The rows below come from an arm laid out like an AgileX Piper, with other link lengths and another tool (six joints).
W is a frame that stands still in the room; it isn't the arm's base.
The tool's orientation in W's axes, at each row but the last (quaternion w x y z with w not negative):
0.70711 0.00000 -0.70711 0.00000
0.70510 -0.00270 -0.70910 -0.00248
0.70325 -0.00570 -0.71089 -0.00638
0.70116 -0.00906 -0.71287 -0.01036
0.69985 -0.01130 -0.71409 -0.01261
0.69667 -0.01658 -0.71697 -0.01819
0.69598 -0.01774 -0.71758 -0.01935
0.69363 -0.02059 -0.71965 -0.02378
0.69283 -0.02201 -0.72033 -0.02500
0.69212 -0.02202 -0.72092 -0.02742
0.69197 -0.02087 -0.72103 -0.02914
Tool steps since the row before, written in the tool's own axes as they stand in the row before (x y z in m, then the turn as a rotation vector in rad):
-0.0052 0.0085 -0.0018 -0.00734 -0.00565 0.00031
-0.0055 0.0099 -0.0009 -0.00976 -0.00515 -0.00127
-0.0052 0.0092 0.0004 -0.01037 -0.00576 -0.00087
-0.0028 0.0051 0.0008 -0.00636 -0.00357 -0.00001
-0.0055 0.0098 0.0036 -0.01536 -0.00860 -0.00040
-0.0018 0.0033 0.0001 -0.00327 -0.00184 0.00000
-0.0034 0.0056 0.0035 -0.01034 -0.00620 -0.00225
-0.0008 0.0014 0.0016 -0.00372 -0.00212 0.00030
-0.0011 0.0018 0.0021 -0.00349 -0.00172 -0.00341
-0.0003 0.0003 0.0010 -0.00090 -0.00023 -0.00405
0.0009 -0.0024 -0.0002 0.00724 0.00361 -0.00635
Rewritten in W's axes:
0.0018 0.0085 -0.0052 -0.00031 -0.00565 -0.00734
0.0010 0.0099 -0.0055 0.00129 -0.00516 -0.00975
-0.0002 0.0092 -0.0052 0.00088 -0.00577 -0.01037
-0.0006 0.0051 -0.0028 0.00002 -0.00356 -0.00637
-0.0032 0.0099 -0.0055 0.00042 -0.00859 -0.01537
0.0001 0.0033 -0.0018 0.00000 -0.00183 -0.00327
-0.0031 0.0058 -0.0035 0.00224 -0.00629 -0.01029
-0.0015 0.0015 -0.0009 -0.00029 -0.00208 -0.00374
-0.0019 0.0019 -0.0012 0.00342 -0.00193 -0.00336
-0.0010 0.0004 -0.0003 0.00406 -0.00051 -0.00074
0.0000 -0.0024 0.0009 0.00628 0.00308 0.00754

